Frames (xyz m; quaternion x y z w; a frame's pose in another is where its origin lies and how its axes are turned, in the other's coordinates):
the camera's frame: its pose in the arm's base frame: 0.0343 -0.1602 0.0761 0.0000 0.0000 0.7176 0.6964
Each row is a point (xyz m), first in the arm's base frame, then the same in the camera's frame.
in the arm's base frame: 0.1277 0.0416 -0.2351
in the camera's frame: 0.1989 -0.0994 -0.3112
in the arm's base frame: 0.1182 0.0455 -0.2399
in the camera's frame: 0.2031 -0.0900 -0.3160
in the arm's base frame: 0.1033 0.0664 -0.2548
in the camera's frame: 0.2244 -0.0758 -0.3309
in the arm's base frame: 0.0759 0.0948 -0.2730
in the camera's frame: 0.2536 -0.0492 -0.3491
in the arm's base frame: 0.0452 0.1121 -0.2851
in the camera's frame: 0.2719 -0.0191 -0.3612
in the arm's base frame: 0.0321 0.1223 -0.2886
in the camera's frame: 0.2824 -0.0063 -0.3647
